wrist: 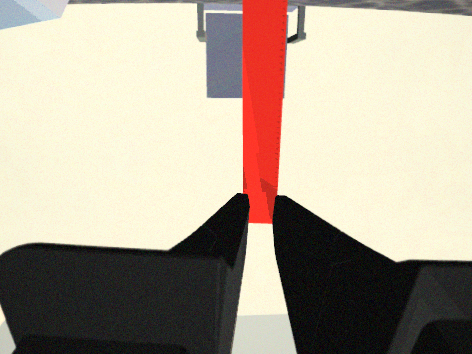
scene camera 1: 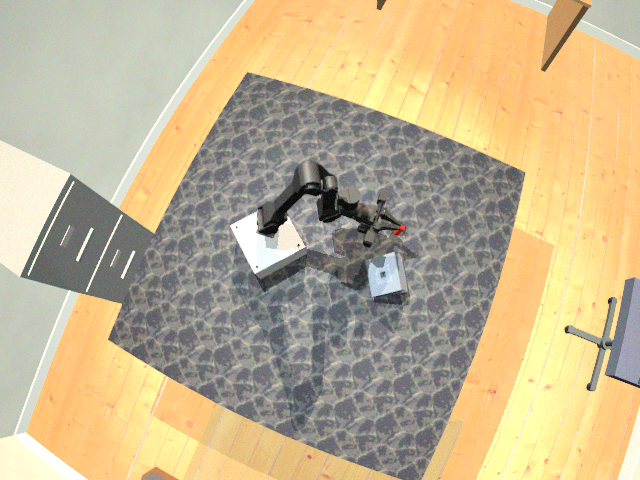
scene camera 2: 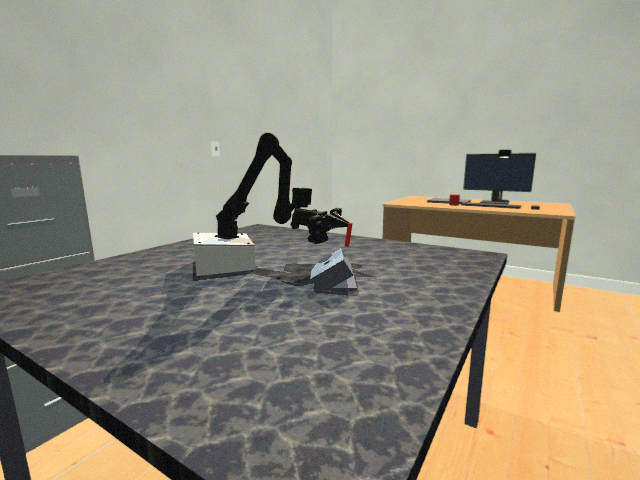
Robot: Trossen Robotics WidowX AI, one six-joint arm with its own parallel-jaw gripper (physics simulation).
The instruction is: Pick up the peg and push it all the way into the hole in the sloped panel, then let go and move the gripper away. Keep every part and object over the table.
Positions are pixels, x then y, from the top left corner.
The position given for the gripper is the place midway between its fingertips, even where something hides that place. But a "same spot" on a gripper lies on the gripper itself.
Labels:
gripper: wrist 259,206; scene camera 1; scene camera 2
same spot on gripper: [scene camera 1: 384,213] = [scene camera 2: 333,212]

